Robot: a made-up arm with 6 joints.
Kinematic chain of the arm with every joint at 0, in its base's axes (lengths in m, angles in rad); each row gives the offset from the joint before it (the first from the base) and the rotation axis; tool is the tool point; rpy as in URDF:
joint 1: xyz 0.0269 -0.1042 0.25 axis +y
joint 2: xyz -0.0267 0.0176 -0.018 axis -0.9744 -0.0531 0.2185
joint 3: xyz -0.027 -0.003 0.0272 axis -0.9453 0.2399 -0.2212
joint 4: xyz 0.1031 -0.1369 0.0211 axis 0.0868 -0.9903 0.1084
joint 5: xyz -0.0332 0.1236 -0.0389 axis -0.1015 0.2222 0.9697
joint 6: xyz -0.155 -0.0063 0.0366 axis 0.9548 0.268 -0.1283
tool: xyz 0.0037 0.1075 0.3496 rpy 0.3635 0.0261 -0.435
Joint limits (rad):
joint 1: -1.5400..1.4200
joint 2: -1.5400..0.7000
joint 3: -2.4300..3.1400
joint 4: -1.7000..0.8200
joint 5: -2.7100..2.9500
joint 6: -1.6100..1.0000
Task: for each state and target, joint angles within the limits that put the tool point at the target. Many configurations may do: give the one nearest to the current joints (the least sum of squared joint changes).
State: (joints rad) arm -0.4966 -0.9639 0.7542 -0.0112 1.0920 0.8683
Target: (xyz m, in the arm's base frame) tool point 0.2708 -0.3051 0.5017
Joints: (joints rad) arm -0.4787 -0.8989 0.6951 -0.4703 1.1479 0.7171
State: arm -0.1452 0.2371 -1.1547 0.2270 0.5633 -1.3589
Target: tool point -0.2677 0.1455 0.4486
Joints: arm 0.2323 0.0281 -1.1568 0.3424 0.0581 -1.4456
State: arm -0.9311 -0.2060 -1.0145 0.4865 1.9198 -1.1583
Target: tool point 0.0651 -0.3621 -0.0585
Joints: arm -0.8545 -0.2287 -0.8580 0.3563 1.9305 -1.0806
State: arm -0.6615 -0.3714 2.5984 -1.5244 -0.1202 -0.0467
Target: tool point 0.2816 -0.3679 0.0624
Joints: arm -0.3800 0.1058 2.8940 -0.7921 -0.1526 -0.3288
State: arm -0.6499 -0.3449 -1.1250 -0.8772 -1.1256 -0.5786
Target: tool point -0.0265 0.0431 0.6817
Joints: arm -0.5757 -0.0821 -1.0268 -0.9904 -1.1758 -0.6885
